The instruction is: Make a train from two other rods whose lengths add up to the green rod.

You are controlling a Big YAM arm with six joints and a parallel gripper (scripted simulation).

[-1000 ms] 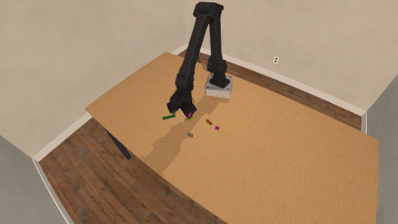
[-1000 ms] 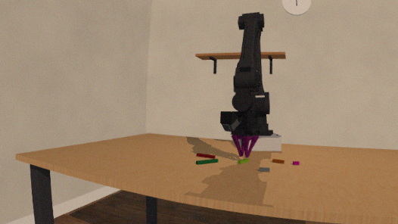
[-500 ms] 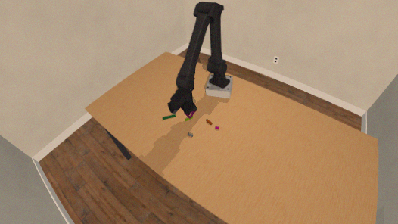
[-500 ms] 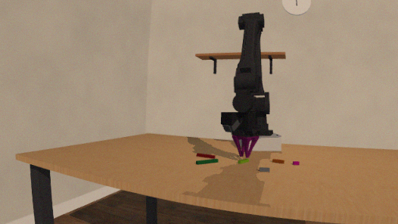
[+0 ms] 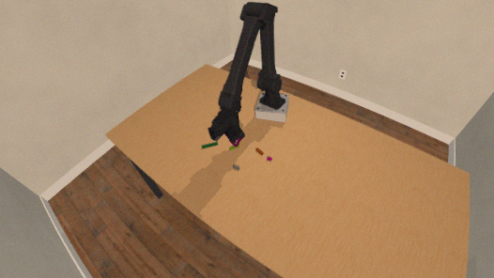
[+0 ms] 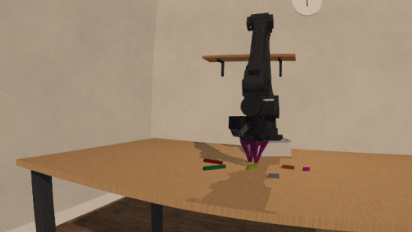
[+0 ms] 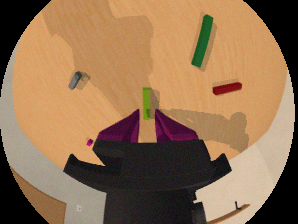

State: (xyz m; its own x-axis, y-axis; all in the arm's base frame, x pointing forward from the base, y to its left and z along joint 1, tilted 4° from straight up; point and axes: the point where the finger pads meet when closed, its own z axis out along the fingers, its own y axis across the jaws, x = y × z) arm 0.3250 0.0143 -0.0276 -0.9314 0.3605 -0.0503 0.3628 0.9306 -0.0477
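Now: hand 2 cm above the lime rod and 1 cm short of it. The rest, counted from my hand: green rod 10 cm to the right, 7 cm ahead, 2 cm below; orange rod 11 cm to the left, 5 cm behind, 2 cm below; grey rod 9 cm to the left, 9 cm ahead, 2 cm below.
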